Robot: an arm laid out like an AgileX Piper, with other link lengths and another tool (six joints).
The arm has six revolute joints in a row. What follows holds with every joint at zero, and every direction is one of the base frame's.
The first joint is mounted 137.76 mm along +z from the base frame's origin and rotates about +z.
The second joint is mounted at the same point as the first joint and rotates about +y.
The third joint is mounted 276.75 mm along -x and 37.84 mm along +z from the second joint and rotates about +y.
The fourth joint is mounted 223.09 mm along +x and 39.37 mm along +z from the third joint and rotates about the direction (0.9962, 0, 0.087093).
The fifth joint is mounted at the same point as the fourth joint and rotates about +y.
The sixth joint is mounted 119.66 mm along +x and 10.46 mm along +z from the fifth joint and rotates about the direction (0.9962, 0, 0.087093).
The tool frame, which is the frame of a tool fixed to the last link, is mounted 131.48 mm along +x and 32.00 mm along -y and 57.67 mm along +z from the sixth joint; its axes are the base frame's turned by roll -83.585, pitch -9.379 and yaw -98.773 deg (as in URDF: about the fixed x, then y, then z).
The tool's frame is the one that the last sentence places.
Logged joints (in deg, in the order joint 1, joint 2, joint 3, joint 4, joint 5, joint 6), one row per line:
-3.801, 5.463, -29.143, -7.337, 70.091, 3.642
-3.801, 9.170, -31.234, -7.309, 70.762, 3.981
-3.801, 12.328, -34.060, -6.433, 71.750, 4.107
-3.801, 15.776, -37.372, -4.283, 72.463, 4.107
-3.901, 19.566, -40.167, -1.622, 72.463, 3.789
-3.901, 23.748, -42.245, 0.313, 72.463, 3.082
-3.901, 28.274, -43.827, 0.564, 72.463, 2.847
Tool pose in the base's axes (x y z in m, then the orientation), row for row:
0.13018, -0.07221, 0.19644, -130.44, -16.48, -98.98
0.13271, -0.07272, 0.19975, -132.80, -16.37, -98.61
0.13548, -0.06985, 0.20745, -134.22, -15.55, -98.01
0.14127, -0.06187, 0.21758, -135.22, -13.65, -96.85
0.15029, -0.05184, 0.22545, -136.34, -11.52, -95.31
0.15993, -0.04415, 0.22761, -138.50, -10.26, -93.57
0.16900, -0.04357, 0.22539, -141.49, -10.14, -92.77
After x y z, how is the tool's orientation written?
As angles about the fixed x, y, z axes (roll, pitch, yaw), in degrees.
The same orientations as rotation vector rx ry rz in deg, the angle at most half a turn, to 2 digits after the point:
-102.43, 104.83, -65.08
-103.92, 106.52, -63.13
-104.59, 107.20, -61.04
-104.76, 106.99, -57.97
-105.17, 106.43, -54.42
-106.95, 106.35, -50.89
-109.26, 107.79, -48.19

